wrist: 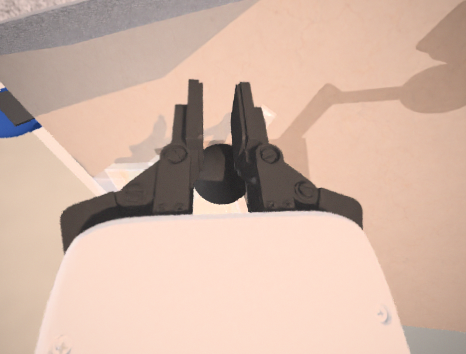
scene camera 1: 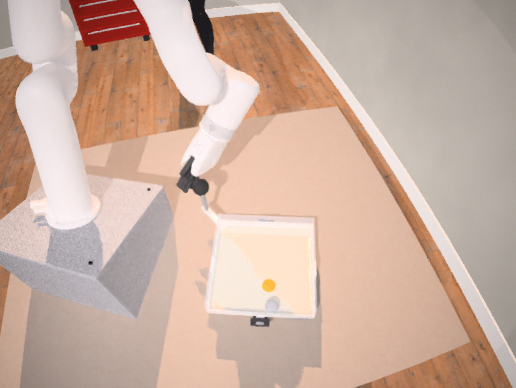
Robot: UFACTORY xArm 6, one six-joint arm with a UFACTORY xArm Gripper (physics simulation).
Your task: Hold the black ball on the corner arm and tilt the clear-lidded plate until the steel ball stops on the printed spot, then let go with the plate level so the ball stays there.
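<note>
The clear-lidded plate [scene camera 1: 314, 250] is a square pale tray with white walls in the scene view. The steel ball [scene camera 1: 272, 306] is close to its near wall, a little right of and below the orange printed spot [scene camera 1: 268, 285], apart from it. The corner arm [scene camera 1: 213, 215] runs from the plate's far left corner up to the black ball [scene camera 1: 200, 187] [wrist: 220, 175]. My gripper [scene camera 1: 185, 181] [wrist: 217, 101] is shut on the black ball, which sits between the fingers near their bases. The fingertips stand apart beyond it. The fingers hide the ball's side edges in the wrist view.
The grey pedestal [scene camera 1: 137, 250] with the arm's base stands left of the plate. A dark block [scene camera 1: 259, 321] is at the plate's near wall. A red cabinet [scene camera 1: 111, 36] stands at the back left. A blue rounded thing [wrist: 14, 128] shows at the wrist view's left edge.
</note>
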